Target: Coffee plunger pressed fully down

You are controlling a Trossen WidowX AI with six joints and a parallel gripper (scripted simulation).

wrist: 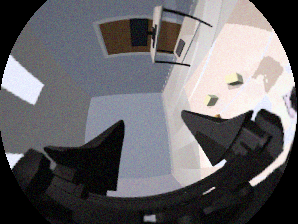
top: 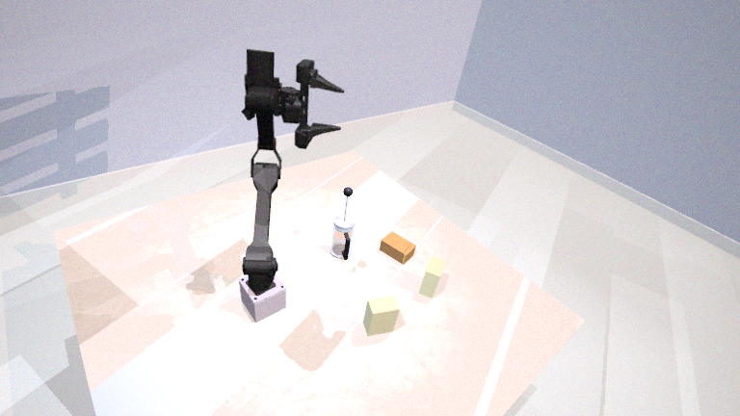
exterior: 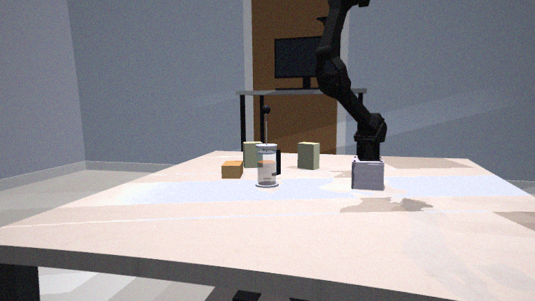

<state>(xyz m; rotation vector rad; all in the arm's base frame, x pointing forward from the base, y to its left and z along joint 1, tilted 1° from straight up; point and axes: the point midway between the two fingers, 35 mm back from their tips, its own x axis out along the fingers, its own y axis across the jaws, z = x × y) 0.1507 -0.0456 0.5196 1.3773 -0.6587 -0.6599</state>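
Right now my gripper tip is 48 cm above the glass coffee press, 15 cm short of it and 9 cm to the right of it.
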